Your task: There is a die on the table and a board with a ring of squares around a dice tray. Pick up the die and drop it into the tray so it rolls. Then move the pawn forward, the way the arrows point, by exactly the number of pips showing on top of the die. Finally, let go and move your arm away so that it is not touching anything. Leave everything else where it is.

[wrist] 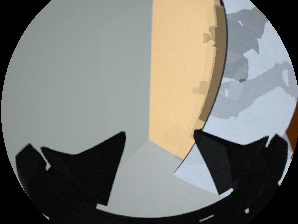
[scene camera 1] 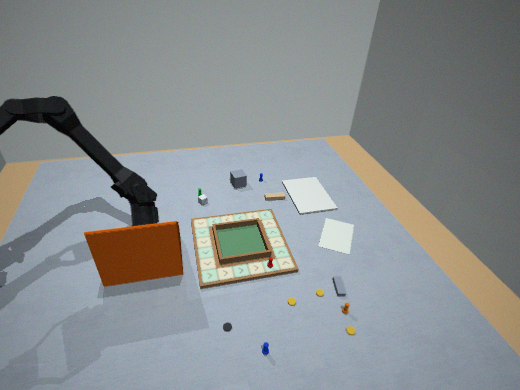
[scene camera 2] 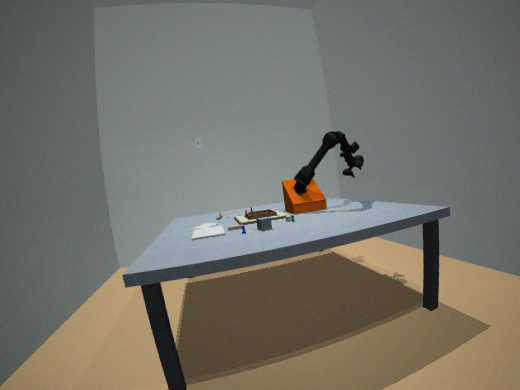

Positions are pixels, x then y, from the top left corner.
Scene:
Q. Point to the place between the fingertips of my gripper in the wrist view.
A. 161,134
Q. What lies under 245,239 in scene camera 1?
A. A green dice tray.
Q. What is my gripper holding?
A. Nothing.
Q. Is my gripper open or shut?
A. Open.

